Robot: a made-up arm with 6 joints. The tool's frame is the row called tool. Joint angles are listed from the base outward.
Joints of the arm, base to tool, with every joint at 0 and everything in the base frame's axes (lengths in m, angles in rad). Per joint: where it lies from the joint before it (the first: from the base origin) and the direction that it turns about. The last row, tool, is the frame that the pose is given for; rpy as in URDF.
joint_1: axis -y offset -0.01 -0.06 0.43
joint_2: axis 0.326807 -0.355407 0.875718 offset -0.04 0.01 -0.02
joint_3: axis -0.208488 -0.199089 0.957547 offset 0 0.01 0.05
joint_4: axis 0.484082 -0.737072 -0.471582 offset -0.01 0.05 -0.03
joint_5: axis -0.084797 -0.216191 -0.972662 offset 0 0.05 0.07
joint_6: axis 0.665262 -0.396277 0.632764 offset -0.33 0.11 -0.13
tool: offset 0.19 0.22 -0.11 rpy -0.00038 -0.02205 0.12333
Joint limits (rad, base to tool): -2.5..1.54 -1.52..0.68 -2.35..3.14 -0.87..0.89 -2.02..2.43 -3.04..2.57
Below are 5 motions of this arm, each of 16 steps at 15 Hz.
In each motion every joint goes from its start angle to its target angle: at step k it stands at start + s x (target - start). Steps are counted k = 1, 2, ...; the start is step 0. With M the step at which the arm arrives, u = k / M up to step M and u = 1 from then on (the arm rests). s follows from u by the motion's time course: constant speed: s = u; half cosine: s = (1 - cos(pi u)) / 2; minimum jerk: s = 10 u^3 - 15 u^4 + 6 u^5.
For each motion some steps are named. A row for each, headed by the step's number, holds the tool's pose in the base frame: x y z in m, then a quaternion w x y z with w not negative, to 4 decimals.
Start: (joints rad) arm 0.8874 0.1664 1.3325 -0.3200 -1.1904 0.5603
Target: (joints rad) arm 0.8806 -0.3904 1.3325 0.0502 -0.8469 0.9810
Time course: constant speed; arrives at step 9
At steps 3, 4, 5, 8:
3: -0.2839 -0.4675 0.3048 0.3141 -0.3721 0.2307 0.8424
4: -0.3070 -0.4547 0.2801 0.3359 -0.3287 0.2116 0.8569
5: -0.3302 -0.4388 0.2565 0.3563 -0.2852 0.1905 0.8691
8: -0.3978 -0.3731 0.1933 0.4088 -0.1569 0.1150 0.8916

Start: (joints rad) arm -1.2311 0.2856 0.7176 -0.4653 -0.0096 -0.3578
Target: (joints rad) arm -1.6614 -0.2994 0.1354 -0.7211 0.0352 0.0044
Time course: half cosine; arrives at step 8
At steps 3, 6, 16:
3: -0.3602 0.0017 0.7512 0.6232 -0.0161 0.6125 0.4860
6: -0.1867 0.2183 0.8158 0.4413 -0.0132 0.8477 0.2940
16: -0.1453 0.2763 0.7935 0.3866 -0.0207 0.8921 0.2332

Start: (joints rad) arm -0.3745 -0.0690 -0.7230 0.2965 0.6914 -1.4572
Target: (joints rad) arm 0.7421 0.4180 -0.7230 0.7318 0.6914 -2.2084
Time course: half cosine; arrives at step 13
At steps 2, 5, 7, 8, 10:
2: -0.0768 0.2545 0.1299 0.2242 -0.1622 0.5132 -0.8124
5: -0.0077 0.3086 0.1476 0.2728 -0.0016 0.5296 -0.8032
7: 0.0379 0.3590 0.1813 0.3274 0.1307 0.5460 -0.7600
8: 0.0521 0.3837 0.2020 0.3585 0.1888 0.5534 -0.7277
10: 0.0614 0.4238 0.2379 0.4173 0.2724 0.5627 -0.6596

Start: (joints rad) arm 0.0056 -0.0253 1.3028 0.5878 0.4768 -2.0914
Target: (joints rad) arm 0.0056 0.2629 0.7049 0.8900 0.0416 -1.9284
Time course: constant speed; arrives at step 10
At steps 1, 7, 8, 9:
1: -0.2351 -0.1515 -0.0007 0.8292 -0.3755 0.1588 -0.3823
7: -0.1952 -0.0232 -0.0080 0.8905 -0.2543 0.1523 -0.3452
8: -0.1868 -0.0021 -0.0059 0.8987 -0.2329 0.1487 -0.3405
9: -0.1780 0.0185 -0.0027 0.9063 -0.2112 0.1445 -0.3362

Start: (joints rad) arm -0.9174 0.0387 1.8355 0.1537 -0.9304 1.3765
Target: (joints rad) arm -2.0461 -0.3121 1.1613 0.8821 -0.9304 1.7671
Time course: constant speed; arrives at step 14
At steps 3, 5, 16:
3: 0.0648 -0.5975 0.5448 0.2804 -0.7503 -0.1898 -0.5678
5: 0.0296 -0.5992 0.5826 0.2389 -0.8440 -0.1311 -0.4620
16: 0.1040 -0.4485 0.8688 0.0719 0.9959 -0.0539 -0.0125

